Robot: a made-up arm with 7 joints.
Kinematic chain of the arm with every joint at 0, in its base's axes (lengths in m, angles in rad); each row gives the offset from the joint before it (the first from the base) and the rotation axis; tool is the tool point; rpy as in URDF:
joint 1: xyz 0 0 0.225 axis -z
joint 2: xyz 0 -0.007 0.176 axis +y
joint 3: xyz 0 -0.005 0.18 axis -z
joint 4: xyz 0 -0.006 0.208 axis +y
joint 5: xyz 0 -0.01 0.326 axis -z
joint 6: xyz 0 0 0.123 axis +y
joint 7: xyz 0 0 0.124 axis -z
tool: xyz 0 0 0 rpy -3.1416 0 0
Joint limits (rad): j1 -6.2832..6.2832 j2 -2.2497..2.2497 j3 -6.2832..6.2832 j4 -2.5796..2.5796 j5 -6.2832..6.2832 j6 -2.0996..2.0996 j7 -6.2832..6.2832
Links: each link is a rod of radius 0.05 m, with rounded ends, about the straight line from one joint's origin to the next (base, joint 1, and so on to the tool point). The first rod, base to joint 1, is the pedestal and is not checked.
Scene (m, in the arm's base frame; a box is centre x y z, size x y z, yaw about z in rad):
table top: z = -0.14
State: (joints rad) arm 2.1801 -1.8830 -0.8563 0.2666 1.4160 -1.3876 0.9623
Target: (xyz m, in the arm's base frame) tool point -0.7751 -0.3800 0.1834
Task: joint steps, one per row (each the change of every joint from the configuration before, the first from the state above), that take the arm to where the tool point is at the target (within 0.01 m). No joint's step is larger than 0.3 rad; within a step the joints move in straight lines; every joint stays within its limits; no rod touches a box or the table.
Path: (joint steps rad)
1: -0.2913 0.0273 -0.0584 -0.0941 -0.0221 0.0632 0.0000
2: -0.2913 0.0273 -0.0584 -0.0942 -0.0220 0.0632 0.0000
3: -0.2913 0.0273 -0.0583 -0.0941 -0.0221 0.0633 0.0000
4: -0.2913 0.0272 -0.0584 -0.0942 -0.0221 0.0632 0.0000
5: -0.2913 0.0273 -0.0584 -0.0941 -0.0221 0.0632 0.0000
6: -0.2913 0.0273 -0.0584 -0.0941 -0.0220 0.0632 0.0000
7: -0.2912 0.0273 -0.0584 -0.0942 -0.0221 0.0632 0.0000
8: -0.2913 0.0273 -0.0583 -0.0941 -0.0221 0.0632 0.0000

